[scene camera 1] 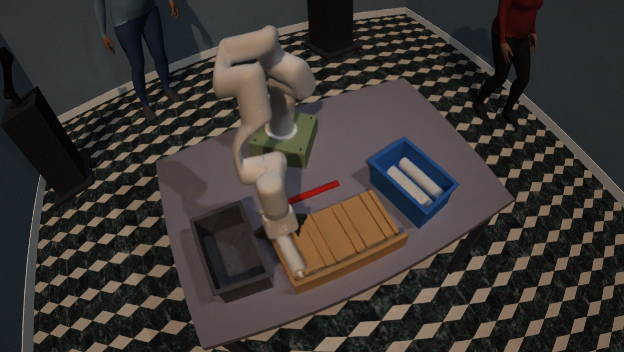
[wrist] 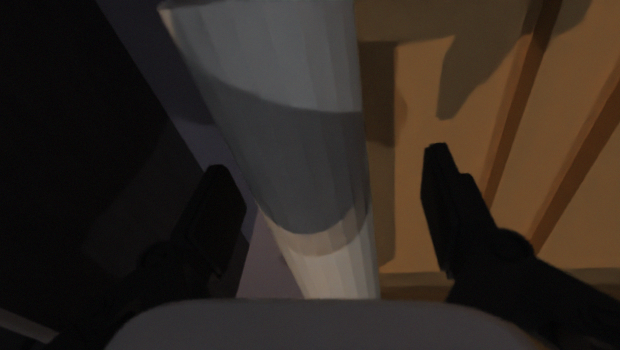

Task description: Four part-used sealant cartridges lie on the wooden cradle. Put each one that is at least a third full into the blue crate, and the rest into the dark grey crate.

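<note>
A white sealant cartridge lies at the left end of the wooden cradle. My gripper is open, with one finger on each side of this cartridge and a gap to each; in the scene view the fingertips are hidden behind the wrist. Two white cartridges lie side by side in the blue crate. The dark grey crate stands left of the cradle, and no cartridge shows in it. A fourth cartridge does not show. How full the cartridges are cannot be seen.
A red bar lies on the table behind the cradle. The arm's green base block stands at the back. The dark grey crate stands close to the cradle's left end, and the blue crate is beyond its right end.
</note>
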